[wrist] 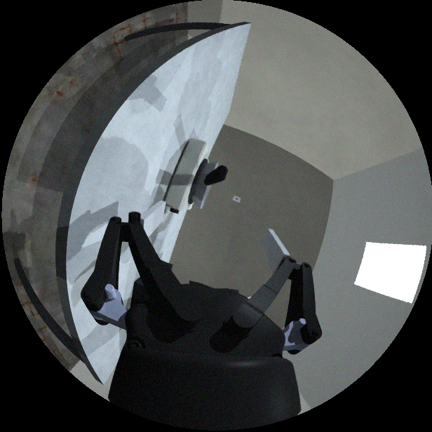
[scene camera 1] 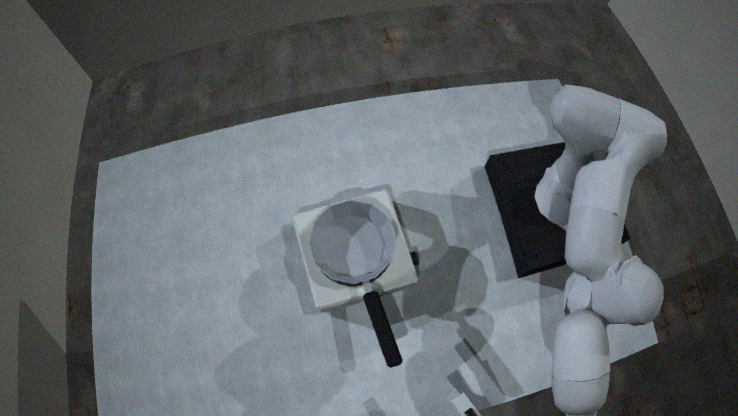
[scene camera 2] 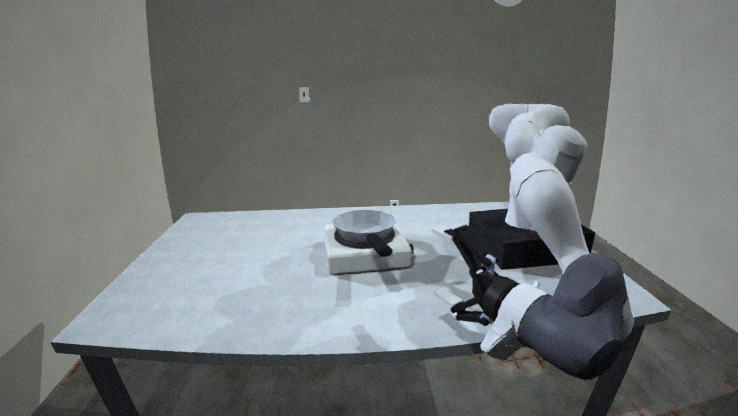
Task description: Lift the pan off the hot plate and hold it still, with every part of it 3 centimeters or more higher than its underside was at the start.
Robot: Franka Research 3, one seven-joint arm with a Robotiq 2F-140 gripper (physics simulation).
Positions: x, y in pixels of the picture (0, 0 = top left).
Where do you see a grey pan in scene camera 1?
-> At 352, 241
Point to a grey pan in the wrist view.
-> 210, 173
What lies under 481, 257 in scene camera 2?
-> The gripper.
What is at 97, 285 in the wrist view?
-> The gripper.
